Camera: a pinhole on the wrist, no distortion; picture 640 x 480 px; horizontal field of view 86.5 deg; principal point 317.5 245.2 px. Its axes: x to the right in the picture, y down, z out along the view. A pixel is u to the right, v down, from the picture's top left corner.
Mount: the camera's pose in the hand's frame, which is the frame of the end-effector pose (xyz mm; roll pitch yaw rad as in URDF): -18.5 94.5 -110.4 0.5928 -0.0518 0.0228
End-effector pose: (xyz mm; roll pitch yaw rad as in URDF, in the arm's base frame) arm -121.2 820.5 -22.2 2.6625 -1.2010 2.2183
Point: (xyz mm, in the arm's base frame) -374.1 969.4 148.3
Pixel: 599 125
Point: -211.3 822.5 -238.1
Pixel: 131 169
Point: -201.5 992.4 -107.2
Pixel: 336 290
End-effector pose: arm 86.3 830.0 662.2 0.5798 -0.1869 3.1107
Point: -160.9 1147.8 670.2
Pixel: 549 89
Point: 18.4 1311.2 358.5
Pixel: outside the picture
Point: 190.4 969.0 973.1
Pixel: 319 438
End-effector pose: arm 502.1 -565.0 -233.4 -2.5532 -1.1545 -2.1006
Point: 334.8 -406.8 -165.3
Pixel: behind the camera
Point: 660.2 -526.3 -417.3
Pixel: 53 137
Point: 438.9 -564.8 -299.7
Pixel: 250 413
